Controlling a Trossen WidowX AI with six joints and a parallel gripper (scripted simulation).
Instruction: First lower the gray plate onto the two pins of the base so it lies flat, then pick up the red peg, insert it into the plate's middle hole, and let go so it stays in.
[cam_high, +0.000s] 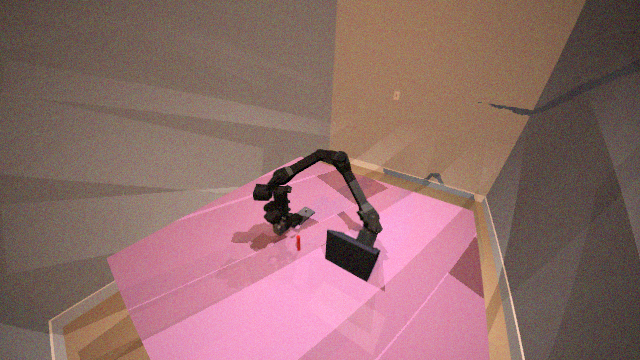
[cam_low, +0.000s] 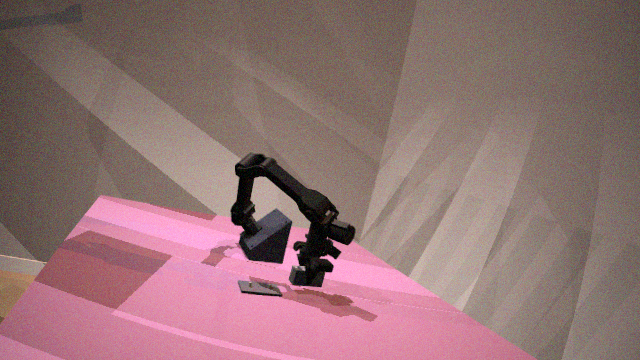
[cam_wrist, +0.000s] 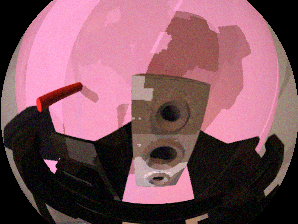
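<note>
My gripper tip is 1 cm past the flat gray base, 14 cm to the left of it and 3 cm above it. Round my gripper tip: thick gray plate (3 cm above); then red peg (11 cm behind, 4 cm to the left).
</note>
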